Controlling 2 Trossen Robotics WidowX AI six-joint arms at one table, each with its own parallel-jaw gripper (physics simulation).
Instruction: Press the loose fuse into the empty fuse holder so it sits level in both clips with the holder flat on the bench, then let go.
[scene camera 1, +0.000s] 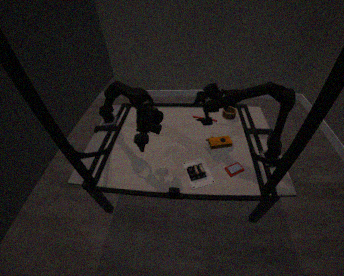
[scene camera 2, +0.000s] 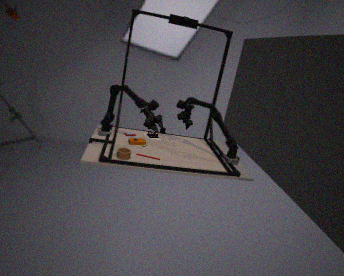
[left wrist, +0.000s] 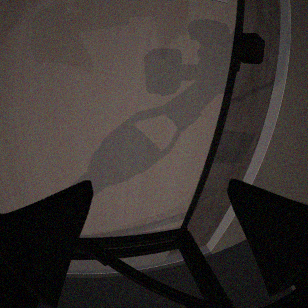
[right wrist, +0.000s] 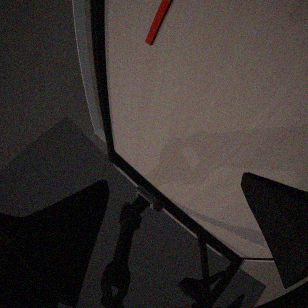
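The dark fuse holder sits on a white plate near the table edge at the bottom of scene camera 1. Small pale bars show in it; how level they are is too small and dark to tell. I cannot pick out a separate loose fuse. My left gripper is open and empty, above the table at the left of scene camera 1, apart from the holder. My right gripper is open and empty, above the table's far part in scene camera 1, well away from the holder.
An orange box lies beyond the plate. A red-rimmed device lies right of it in scene camera 1. A red stick and a brown ring lie farther back. A dark frame borders the table.
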